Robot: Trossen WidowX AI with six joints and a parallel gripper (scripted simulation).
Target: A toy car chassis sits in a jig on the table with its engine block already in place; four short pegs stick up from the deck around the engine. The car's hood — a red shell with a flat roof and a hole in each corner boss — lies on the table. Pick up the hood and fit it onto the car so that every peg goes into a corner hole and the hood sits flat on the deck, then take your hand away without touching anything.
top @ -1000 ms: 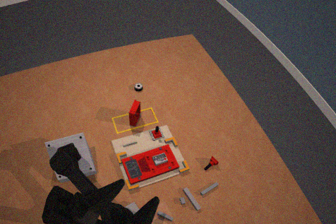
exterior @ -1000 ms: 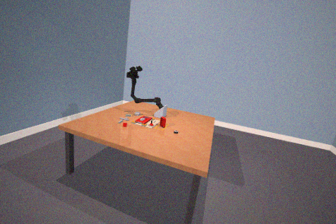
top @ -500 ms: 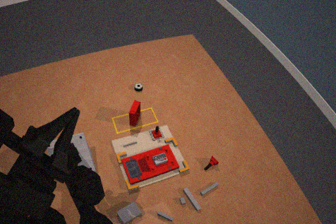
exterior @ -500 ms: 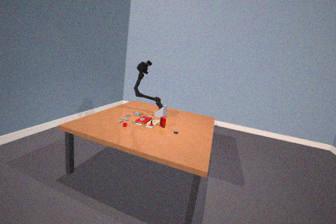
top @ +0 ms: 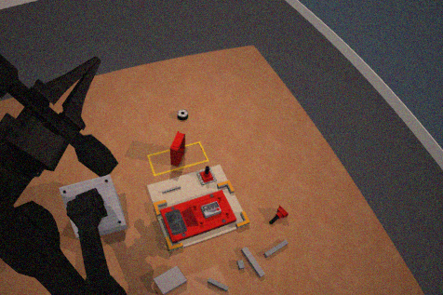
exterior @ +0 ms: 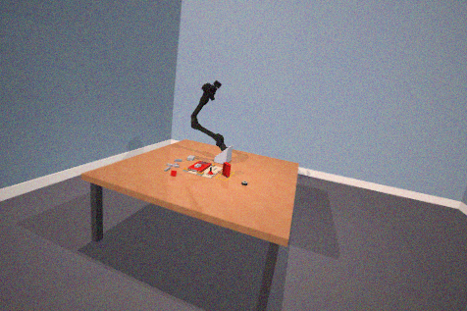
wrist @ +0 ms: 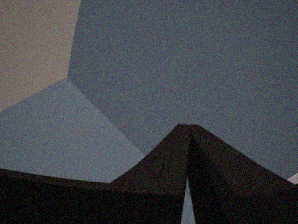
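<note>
Now: gripper tip 190 mm short of the red hood, 240 mm to the right of it and 590 mm above it. From my gripper tip the other things lie so: grey engine block 200 mm ahead, 20 mm to the left, 620 mm below.
</note>
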